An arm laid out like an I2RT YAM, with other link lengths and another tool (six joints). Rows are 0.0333 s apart.
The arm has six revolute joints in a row. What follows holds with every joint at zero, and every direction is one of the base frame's. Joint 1 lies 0.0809 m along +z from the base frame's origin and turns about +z. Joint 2 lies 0.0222 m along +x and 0.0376 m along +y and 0.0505 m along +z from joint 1 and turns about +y. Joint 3 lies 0.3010 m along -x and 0.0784 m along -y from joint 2 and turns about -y. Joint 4 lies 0.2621 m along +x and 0.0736 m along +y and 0.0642 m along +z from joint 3 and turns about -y. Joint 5 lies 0.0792 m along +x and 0.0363 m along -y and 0.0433 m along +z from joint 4 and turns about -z. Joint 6 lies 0.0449 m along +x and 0.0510 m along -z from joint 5 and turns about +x. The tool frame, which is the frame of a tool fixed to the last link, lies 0.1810 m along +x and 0.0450 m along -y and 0.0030 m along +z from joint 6; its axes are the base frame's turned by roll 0.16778, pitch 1.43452 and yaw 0.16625 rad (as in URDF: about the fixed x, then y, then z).
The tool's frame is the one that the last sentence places.
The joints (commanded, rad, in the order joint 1, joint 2, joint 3, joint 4, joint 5, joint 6), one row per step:
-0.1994 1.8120 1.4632 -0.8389 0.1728 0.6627
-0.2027 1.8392 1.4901 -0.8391 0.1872 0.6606
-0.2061 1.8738 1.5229 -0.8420 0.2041 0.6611
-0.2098 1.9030 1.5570 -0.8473 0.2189 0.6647
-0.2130 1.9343 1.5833 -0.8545 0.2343 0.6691
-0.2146 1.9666 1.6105 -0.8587 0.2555 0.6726
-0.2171 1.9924 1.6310 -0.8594 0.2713 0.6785
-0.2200 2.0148 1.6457 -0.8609 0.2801 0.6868
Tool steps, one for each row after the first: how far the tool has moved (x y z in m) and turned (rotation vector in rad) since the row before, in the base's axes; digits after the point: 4 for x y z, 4 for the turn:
0.0061 -0.0060 -0.0011 -0.0137 0.0037 -0.0068
0.0066 -0.0066 -0.0025 -0.0143 0.0077 -0.0101
0.0063 -0.0062 -0.0004 -0.0123 0.0022 -0.0124
0.0033 -0.0055 -0.0043 -0.0102 0.0136 -0.0128
0.0041 -0.0061 -0.0039 -0.0164 0.0122 -0.0123
0.0033 -0.0052 -0.0036 -0.0116 0.0071 -0.0133
0.0017 -0.0035 -0.0048 -0.0039 0.0080 -0.0134

